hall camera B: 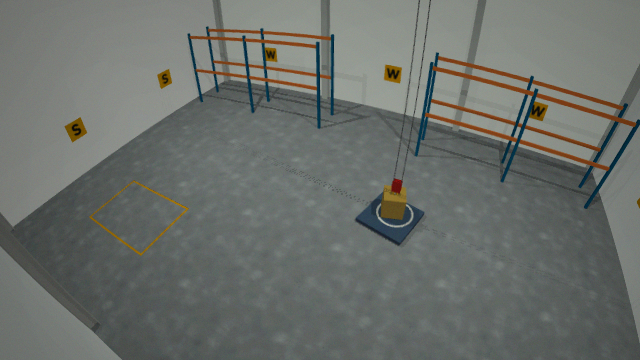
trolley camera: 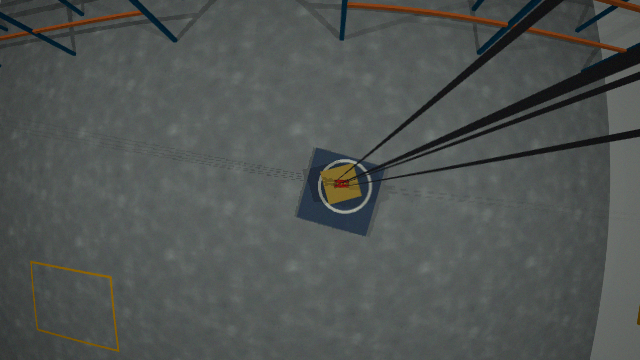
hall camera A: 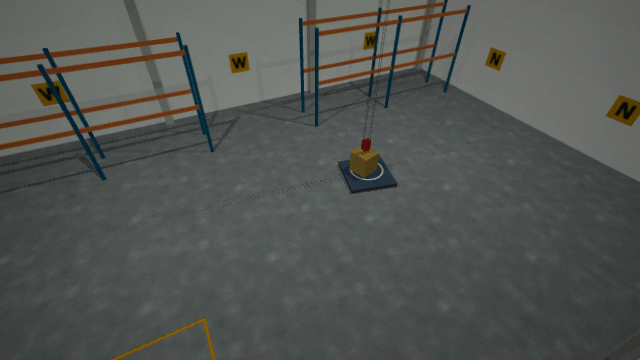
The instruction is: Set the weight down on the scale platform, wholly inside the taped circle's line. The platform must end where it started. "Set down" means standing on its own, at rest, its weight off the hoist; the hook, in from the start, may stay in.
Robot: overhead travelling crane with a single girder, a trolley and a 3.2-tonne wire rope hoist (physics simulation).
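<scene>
The weight, a yellow block (hall camera A: 364, 165) (hall camera B: 394, 207) (trolley camera: 337, 196), is upright over the dark blue scale platform (hall camera A: 375, 184) (hall camera B: 398, 235) (trolley camera: 350, 223). It is off-centre in the white taped circle (hall camera A: 368, 179) (hall camera B: 395, 226) (trolley camera: 345, 212), towards its left side in all three views. In the trolley view its upper left top corner overlaps the line; the base there is hidden. I cannot tell whether its underside touches the platform. My red hook block (hall camera A: 366, 145) (hall camera B: 397, 186) (trolley camera: 341, 183) is right above the weight's top, hook in, and the ropes look straight.
Blue and orange racks stand along the W wall, one on the left (hall camera A: 206, 125) (hall camera B: 318, 85) and one on the right (hall camera A: 316, 75) (hall camera B: 519, 135). A yellow outlined rectangle (hall camera A: 158, 339) (hall camera B: 161, 195) (trolley camera: 71, 269) is marked on the floor, away from the platform.
</scene>
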